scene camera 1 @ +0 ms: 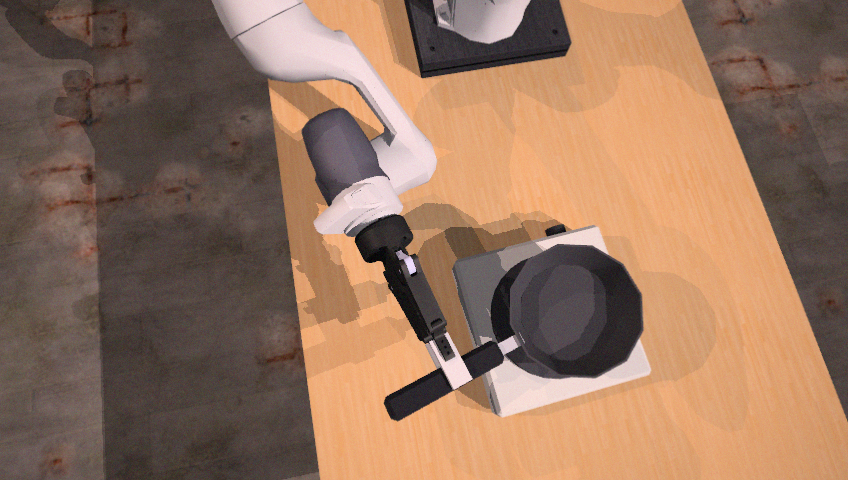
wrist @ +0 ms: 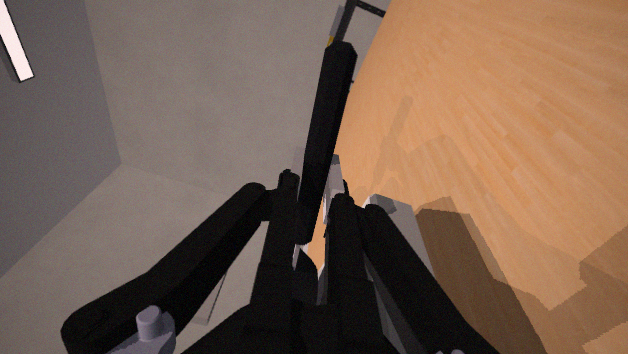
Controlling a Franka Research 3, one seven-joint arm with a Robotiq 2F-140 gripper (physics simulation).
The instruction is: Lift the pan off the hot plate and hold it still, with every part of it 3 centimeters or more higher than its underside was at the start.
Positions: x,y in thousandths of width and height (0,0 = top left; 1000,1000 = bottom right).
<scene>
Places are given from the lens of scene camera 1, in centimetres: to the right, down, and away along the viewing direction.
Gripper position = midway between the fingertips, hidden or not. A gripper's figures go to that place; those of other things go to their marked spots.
my gripper (scene camera 1: 543,803): 5, 18, 64
white hot plate (scene camera 1: 570,586): 9, 6, 77
dark pan (scene camera 1: 679,647): 21, 10, 71
</scene>
